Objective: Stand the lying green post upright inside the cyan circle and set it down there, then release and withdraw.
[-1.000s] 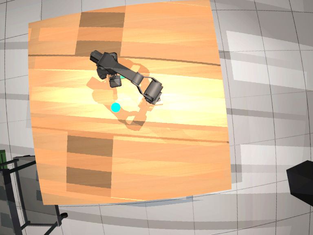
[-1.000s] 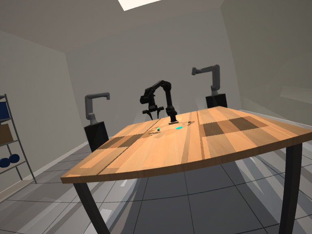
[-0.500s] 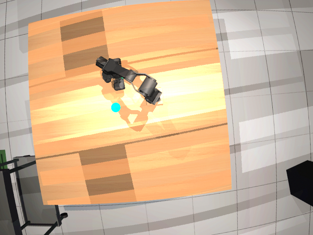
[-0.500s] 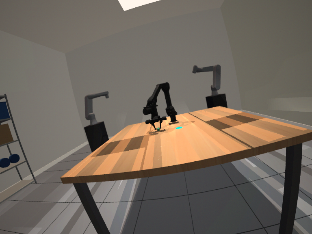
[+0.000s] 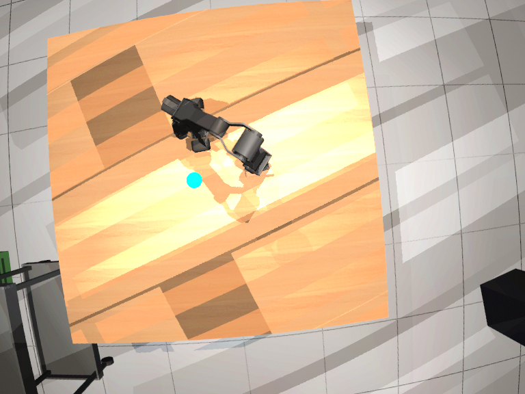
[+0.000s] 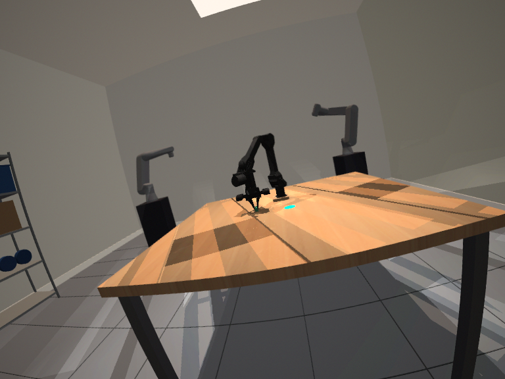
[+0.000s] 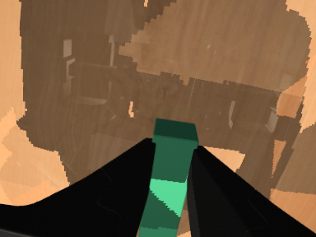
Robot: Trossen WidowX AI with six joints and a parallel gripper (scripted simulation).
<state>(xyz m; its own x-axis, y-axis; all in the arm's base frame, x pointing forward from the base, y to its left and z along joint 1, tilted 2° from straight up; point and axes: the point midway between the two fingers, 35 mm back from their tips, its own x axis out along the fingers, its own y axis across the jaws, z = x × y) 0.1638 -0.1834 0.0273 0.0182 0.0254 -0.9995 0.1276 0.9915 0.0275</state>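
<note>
The cyan circle is 8 cm ahead of my gripper tip, 17 cm to the left of it and 1 cm below it. Round my gripper tip: green post (2 cm behind).
</note>
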